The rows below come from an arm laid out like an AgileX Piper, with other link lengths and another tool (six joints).
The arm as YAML. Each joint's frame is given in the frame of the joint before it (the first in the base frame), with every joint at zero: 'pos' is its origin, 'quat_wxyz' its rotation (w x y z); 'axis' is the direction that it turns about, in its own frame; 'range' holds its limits. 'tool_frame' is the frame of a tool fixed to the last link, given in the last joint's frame.
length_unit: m
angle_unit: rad
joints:
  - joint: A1
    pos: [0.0, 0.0, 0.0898]
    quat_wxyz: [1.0, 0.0, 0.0, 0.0]
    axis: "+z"
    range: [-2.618, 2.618]
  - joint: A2
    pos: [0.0, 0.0, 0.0]
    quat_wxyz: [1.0, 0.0, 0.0, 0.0]
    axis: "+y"
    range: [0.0, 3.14]
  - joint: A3
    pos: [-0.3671, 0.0, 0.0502]
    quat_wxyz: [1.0, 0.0, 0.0, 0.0]
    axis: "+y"
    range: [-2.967, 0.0]
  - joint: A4
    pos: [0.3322, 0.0, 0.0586]
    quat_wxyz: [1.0, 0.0, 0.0, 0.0]
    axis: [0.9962, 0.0, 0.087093]
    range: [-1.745, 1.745]
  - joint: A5
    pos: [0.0, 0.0, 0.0]
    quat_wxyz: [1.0, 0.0, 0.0, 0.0]
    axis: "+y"
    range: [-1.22, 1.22]
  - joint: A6
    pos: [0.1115, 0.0, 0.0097]
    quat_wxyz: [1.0, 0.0, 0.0, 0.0]
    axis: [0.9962, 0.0, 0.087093]
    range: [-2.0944, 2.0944]
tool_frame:
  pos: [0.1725, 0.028, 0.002]
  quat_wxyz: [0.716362, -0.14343, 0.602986, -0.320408]
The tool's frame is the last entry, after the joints.
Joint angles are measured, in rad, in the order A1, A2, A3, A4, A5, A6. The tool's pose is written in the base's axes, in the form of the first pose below.
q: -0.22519 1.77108 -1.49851 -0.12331 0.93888 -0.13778
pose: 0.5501, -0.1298, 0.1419, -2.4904, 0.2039, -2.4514
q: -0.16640 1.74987 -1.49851 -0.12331 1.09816 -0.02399
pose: 0.5160, -0.0911, 0.1401, -2.6110, 0.1497, -2.5385
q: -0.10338 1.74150 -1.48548 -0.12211 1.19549 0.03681
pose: 0.4911, -0.0554, 0.1338, -2.6855, 0.0891, -2.5547
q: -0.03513 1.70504 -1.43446 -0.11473 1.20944 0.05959
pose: 0.4731, -0.0190, 0.1316, -2.7107, 0.0760, -2.5137
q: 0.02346 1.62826 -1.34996 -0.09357 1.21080 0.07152
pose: 0.4431, 0.0139, 0.1352, -2.7337, 0.0836, -2.4727
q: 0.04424 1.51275 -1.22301 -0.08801 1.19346 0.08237
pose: 0.4018, 0.0231, 0.1375, -2.7358, 0.0936, -2.4623
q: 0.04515 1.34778 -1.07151 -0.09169 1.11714 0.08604
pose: 0.3665, 0.0217, 0.1463, -2.6805, 0.1647, -2.4504
